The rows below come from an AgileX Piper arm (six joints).
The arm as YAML. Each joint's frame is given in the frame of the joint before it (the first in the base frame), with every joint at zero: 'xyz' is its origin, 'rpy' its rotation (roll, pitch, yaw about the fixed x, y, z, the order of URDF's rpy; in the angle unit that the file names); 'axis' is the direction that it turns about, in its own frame. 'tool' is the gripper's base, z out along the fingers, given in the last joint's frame.
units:
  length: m
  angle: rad
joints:
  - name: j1
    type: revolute
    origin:
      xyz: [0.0, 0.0, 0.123]
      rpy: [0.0, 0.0, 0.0]
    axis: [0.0, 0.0, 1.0]
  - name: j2
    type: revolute
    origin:
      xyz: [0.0, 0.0, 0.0]
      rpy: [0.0, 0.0, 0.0]
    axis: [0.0, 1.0, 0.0]
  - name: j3
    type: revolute
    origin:
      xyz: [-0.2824, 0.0, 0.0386]
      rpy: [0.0, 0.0, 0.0]
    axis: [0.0, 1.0, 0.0]
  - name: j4
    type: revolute
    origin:
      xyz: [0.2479, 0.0, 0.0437]
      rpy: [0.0, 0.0, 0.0]
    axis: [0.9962, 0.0, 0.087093]
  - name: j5
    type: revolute
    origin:
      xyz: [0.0, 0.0, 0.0]
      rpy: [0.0, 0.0, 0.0]
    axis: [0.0, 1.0, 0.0]
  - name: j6
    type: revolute
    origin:
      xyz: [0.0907, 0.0, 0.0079]
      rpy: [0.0, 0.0, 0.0]
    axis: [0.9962, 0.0, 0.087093]
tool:
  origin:
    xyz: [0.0, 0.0, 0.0]
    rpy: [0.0, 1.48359, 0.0]
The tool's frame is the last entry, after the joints.
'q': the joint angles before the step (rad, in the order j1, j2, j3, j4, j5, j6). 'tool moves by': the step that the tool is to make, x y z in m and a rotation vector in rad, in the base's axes. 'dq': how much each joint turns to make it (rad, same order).
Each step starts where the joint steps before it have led.
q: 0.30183 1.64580 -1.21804 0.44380 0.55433 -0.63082
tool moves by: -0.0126 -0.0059 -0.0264 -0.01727 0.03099 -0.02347
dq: -0.00015 -0.01427 0.11879 0.01737 -0.07341 -0.01744
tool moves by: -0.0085 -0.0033 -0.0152 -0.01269 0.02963 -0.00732
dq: 0.00004 -0.00513 0.06366 0.00971 -0.02726 -0.01041
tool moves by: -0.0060 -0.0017 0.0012 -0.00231 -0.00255 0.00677
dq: 0.00000 -0.02227 0.02218 0.00390 0.00057 -0.01086
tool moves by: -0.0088 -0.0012 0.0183 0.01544 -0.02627 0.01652
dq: 0.00026 -0.05773 -0.00327 0.00138 0.03592 -0.00293
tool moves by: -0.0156 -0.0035 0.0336 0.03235 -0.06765 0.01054
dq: -0.00015 -0.10217 -0.01126 -0.00384 0.04126 0.01123
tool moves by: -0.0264 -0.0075 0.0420 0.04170 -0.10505 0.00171
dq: 0.00027 -0.14242 -0.00705 -0.01387 0.03445 0.02555
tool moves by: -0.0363 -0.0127 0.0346 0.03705 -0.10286 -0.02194
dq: -0.00011 -0.16318 0.01743 -0.04601 0.02418 0.06337
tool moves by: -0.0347 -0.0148 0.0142 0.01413 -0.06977 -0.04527
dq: -0.00019 -0.14760 0.05113 -0.08376 0.00762 0.09151
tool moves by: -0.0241 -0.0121 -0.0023 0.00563 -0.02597 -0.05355
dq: -0.00052 -0.10687 0.06589 -0.08707 -0.00089 0.09714
